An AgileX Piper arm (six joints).
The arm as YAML. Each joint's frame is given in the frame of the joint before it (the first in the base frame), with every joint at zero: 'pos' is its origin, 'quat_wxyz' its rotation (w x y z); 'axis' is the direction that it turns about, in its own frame. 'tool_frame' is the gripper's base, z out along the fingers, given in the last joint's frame.
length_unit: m
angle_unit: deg
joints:
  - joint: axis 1
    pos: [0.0, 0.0, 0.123]
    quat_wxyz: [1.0, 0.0, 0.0, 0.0]
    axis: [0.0, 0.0, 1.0]
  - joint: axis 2
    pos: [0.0, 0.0, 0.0]
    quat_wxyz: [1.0, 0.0, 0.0, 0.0]
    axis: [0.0, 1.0, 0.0]
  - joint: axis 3
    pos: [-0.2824, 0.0, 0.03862]
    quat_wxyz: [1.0, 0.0, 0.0, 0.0]
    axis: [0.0, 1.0, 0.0]
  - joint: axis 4
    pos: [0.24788, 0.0, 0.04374]
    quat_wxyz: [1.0, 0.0, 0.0, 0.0]
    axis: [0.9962, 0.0, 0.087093]
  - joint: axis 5
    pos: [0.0, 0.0, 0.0]
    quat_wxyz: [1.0, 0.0, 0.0, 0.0]
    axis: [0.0, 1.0, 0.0]
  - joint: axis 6
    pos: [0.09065, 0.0, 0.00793]
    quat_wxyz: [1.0, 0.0, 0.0, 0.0]
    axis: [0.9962, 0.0, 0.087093]
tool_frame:
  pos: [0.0, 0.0, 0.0]
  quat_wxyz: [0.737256, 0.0, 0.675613, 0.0]
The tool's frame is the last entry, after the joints.
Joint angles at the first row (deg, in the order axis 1, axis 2, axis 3, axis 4, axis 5, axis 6):
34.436, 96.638, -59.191, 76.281, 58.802, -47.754
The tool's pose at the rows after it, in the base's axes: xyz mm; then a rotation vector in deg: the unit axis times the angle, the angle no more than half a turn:
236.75 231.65 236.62 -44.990 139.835 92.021
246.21 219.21 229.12 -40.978 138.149 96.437
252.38 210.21 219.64 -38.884 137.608 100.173
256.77 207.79 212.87 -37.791 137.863 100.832
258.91 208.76 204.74 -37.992 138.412 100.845
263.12 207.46 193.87 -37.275 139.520 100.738
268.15 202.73 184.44 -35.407 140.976 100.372
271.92 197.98 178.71 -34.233 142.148 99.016
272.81 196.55 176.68 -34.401 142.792 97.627
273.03 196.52 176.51 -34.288 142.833 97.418
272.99 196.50 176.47 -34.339 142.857 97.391
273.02 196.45 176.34 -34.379 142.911 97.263
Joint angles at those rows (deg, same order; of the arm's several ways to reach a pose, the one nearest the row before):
30.847, 97.438, -58.403, 77.364, 60.776, -50.414
27.521, 98.778, -56.930, 81.041, 63.785, -53.877
25.145, 100.587, -55.950, 82.830, 66.908, -56.191
24.345, 101.937, -55.878, 83.322, 67.448, -57.143
24.341, 103.416, -55.878, 83.455, 67.449, -58.305
23.826, 105.342, -55.877, 83.454, 67.449, -59.357
22.725, 106.865, -55.755, 83.193, 67.377, -59.683
21.789, 107.584, -55.658, 82.512, 66.766, -59.800
21.601, 107.679, -55.634, 81.817, 66.050, -59.856
21.601, 107.679, -55.633, 81.828, 65.875, -59.858
21.602, 107.679, -55.633, 81.786, 65.875, -59.857
21.602, 107.679, -55.634, 81.720, 65.805, -59.856

